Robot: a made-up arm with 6 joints.
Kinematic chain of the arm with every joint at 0, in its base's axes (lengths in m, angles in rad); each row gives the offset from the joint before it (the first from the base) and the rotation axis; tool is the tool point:
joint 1: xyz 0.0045 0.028 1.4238 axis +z
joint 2: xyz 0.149 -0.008 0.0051 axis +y
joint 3: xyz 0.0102 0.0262 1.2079 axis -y
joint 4: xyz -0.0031 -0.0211 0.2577 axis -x
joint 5: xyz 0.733 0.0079 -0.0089 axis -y
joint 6: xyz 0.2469 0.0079 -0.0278 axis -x
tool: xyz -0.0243 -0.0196 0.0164
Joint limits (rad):
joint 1: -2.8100..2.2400
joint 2: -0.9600..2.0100
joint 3: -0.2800..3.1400
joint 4: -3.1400..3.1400
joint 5: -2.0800..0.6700
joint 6: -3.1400..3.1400
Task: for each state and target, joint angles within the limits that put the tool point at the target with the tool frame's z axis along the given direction. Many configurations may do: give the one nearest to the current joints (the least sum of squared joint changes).
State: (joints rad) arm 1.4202 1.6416 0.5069 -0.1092 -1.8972 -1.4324
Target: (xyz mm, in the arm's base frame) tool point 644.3 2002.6 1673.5 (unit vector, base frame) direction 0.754 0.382 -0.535
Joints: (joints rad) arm 1.1791 1.3454 1.1992 -0.8281 -1.4160 -0.7664
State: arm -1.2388 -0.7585 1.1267 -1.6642 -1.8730 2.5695
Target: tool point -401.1 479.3 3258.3 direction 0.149 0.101 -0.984
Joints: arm -0.4416 -0.3224 1.3828 -1.3476 -1.4279 3.0671
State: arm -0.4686 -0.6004 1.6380 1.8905 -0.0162 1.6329
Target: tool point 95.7 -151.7 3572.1 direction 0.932 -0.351 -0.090
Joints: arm -0.3981 0.0879 1.5308 1.5980 -0.5253 1.4957
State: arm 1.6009 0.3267 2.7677 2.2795 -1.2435 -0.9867
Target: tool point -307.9 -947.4 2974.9 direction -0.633 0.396 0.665
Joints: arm 1.2333 -0.2114 2.1729 2.8495 -0.4083 -0.5539
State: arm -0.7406 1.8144 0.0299 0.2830 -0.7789 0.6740
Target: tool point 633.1 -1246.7 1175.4 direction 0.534 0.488 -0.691
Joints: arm -1.0413 1.1374 -0.2800 0.5101 -1.3870 0.8355
